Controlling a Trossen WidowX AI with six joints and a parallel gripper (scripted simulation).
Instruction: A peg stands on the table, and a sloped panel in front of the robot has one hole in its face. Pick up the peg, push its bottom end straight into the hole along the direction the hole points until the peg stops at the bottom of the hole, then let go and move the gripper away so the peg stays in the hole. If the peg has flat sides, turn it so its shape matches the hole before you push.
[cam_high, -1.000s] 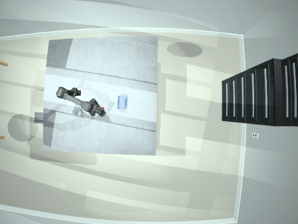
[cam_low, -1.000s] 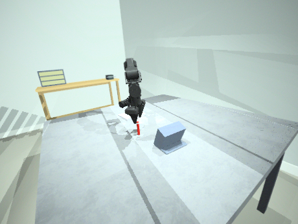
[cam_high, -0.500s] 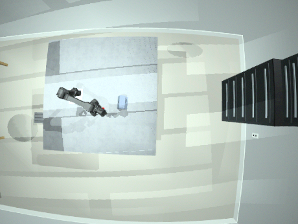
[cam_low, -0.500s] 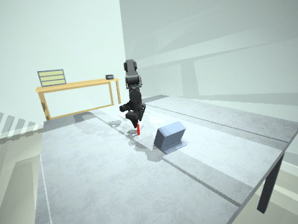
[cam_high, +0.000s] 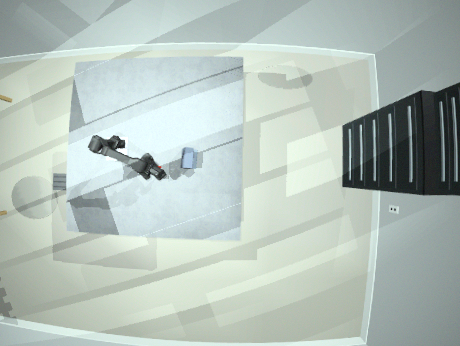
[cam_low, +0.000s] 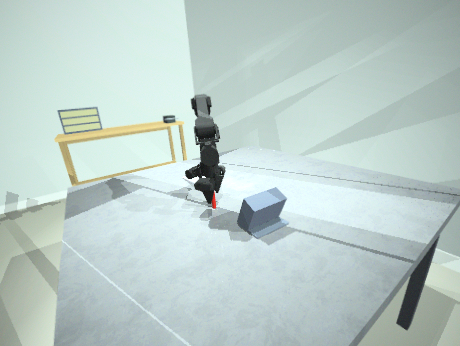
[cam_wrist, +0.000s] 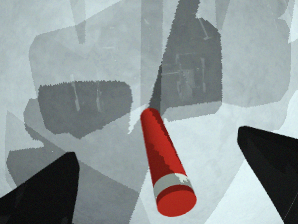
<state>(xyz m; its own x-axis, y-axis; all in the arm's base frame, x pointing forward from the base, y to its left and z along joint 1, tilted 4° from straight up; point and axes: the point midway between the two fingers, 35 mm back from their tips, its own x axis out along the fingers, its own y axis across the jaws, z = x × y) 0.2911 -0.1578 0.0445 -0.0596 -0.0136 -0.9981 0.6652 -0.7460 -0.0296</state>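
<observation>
Now: the blue-grey sloped panel 200 mm ahead of my gripper tip, 60 mm to the left of it and 10 mm above it. Also, from my gripper tip: round red peg (20 mm above).
</observation>
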